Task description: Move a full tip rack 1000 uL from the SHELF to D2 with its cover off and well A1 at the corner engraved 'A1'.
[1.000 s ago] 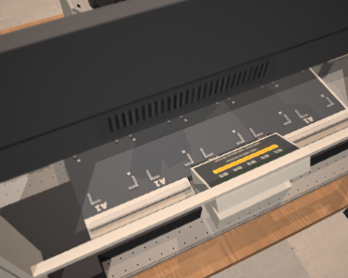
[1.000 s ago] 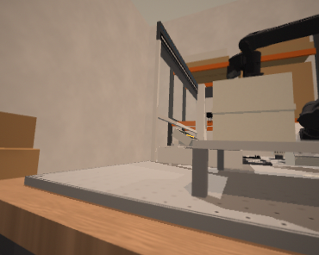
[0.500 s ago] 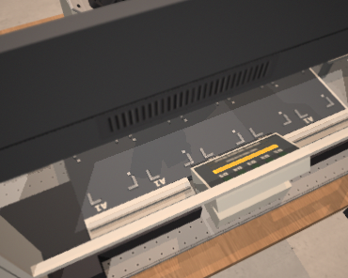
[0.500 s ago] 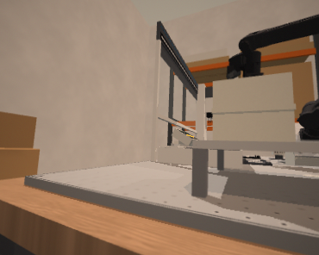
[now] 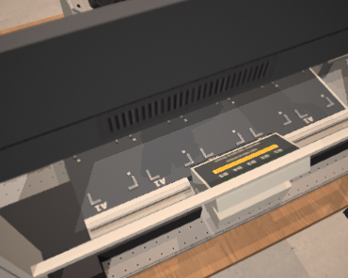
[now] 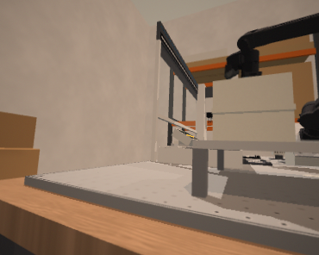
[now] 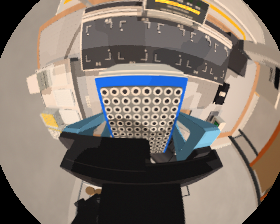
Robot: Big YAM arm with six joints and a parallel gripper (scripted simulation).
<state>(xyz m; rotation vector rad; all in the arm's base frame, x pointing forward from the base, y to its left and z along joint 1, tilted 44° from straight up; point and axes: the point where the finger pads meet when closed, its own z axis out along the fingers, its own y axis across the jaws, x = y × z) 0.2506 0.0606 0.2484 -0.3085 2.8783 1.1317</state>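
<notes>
Now: hand 10 mm to the right of the blue tip rack and 10 mm short of it. Also, from my hand: clear rack cover (360 mm to the left, 200 mm below); then frame post (300 mm ahead, 250 mm to the left, 40 mm below); then shelf (400 mm to the left, 210 mm below, 170 mm behind).
</notes>
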